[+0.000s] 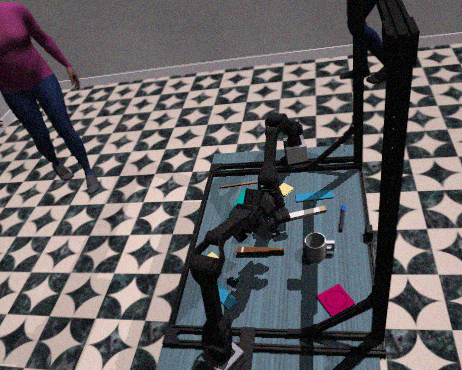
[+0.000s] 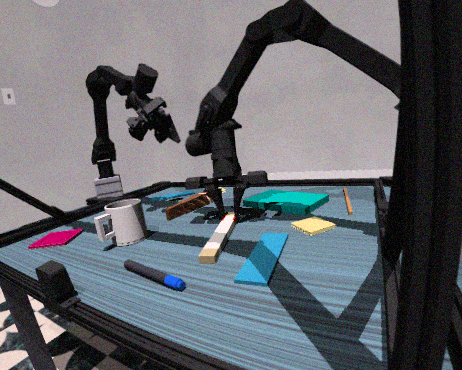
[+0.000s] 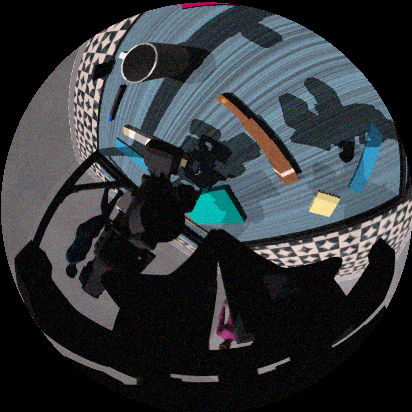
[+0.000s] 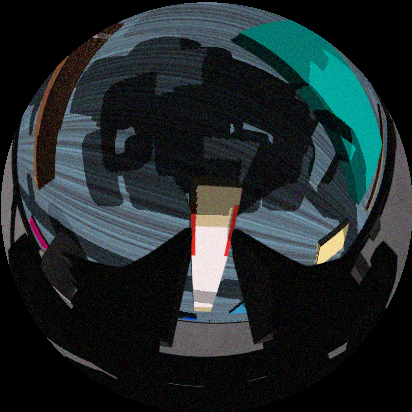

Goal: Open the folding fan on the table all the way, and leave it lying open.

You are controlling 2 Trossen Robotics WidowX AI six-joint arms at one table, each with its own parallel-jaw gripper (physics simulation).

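Where they show: left gripper, fingertip midpoint: (image 2: 179,141) (image 3: 216,234); right gripper, fingertip midpoint: (image 2: 229,217) (image 4: 211,234); left arm's base at its link origin: (image 1: 222,353) (image 2: 107,177); right arm's base at its link origin: (image 1: 294,142).
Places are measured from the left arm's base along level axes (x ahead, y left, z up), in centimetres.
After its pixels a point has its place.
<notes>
The folding fan (image 1: 308,212) @(x 70.0, y 21.1, z -8.4 cm) (image 2: 216,238) @(x 71.1, y 21.0, z -8.4 cm) (image 3: 132,134) @(x 73.1, y 19.7, z -8.5 cm) (image 4: 209,245) @(x 62.4, y 27.4, z -8.2 cm) is a closed stick, white and tan with red at one end. It lies flat on the blue table (image 1: 281,294) @(x 32.3, y 4.3, z -9.9 cm) (image 2: 229,316) @(x 90.5, y 15.0, z -9.9 cm) near the middle. My right gripper (image 1: 284,217) @(x 61.7, y 28.0, z -8.3 cm) (image 2: 226,213) @(x 61.7, y 28.0, z -8.3 cm) (image 4: 211,234) @(x 61.7, y 28.0, z -8.3 cm) points down and is shut on the fan's red end. My left gripper (image 2: 171,133) is shut and empty, raised high above the table, apart from the fan.
A brown bar (image 1: 259,250) @(x 40.9, y 23.2, z -6.8 cm) (image 2: 187,205) @(x 44.0, y 22.4, z -7.9 cm) (image 3: 265,142) @(x 41.0, y 24.0, z -6.8 cm) lies near the fan. Also on the table are a teal book (image 2: 288,201) @(x 61.6, y 44.8, z -8.1 cm) (image 4: 338,84), a yellow pad (image 1: 286,189) @(x 76.3, y 39.2, z -9.1 cm) (image 2: 312,225) @(x 76.6, y 39.6, z -9.1 cm), a blue strip (image 1: 314,195) @(x 80.6, y 26.1, z -9.4 cm) (image 2: 262,258) @(x 81.6, y 24.8, z -9.3 cm), a mug (image 1: 315,246) @(x 57.3, y 7.7, z -9.1 cm) (image 2: 124,222) @(x 59.1, y 5.2, z -4.6 cm), a marker (image 1: 341,218) @(x 75.2, y 7.7, z -8.4 cm) (image 2: 154,275) @(x 77.9, y 8.3, z -8.6 cm), a pink coaster (image 1: 336,299) @(x 42.7, y -13.0, z -9.1 cm) and an orange pencil (image 1: 238,184) @(x 65.8, y 61.4, z -9.3 cm).
</notes>
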